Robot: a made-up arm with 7 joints.
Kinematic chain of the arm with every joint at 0, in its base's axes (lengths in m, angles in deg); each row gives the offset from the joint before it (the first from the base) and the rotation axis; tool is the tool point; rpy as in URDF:
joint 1: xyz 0.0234 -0.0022 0.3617 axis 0 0.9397 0.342
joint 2: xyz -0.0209 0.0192 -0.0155 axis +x
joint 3: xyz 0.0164 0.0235 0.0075 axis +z
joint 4: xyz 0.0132 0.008 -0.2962 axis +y
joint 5: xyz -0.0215 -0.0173 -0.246 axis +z
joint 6: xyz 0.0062 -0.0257 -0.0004 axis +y
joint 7: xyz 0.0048 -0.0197 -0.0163 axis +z
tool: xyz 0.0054 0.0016 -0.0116 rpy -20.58 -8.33 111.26
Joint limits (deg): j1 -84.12..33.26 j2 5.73..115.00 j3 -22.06..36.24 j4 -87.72..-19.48 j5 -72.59..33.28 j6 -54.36..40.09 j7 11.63..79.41
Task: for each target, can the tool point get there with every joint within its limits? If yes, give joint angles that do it. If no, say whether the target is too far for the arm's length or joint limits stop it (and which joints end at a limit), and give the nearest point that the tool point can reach.
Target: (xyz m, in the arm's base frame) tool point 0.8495 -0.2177 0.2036
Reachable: no: too far | nearest point 0.5890 -0.1242 0.2627 | short by 0.283 m
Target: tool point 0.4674 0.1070 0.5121
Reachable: yes | joints -66.15 33.28 17.84 -77.17 -13.90 -2.23 47.85
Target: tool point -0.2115 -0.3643 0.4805
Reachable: no: joint limits stop it (at a limit: joint 1, joint 2, joint 3, joint 4, joint 6, joint 7) | nearest point 0.3032 -0.2232 0.4982 | short by 0.534 m
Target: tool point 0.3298 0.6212 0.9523
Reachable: no: too far | nearest point 0.2208 0.4263 0.6781 | short by 0.354 m
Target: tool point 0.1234 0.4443 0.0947
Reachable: yes | joints 20.85 56.64 20.54 -56.19 9.55 9.76 22.93
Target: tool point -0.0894 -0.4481 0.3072
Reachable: no: joint limits stop it (at a limit: joint 1, joint 2, joint 3, joint 4, joint 6, joint 7) | nearest point 0.3116 -0.2371 0.4852 | short by 0.487 m
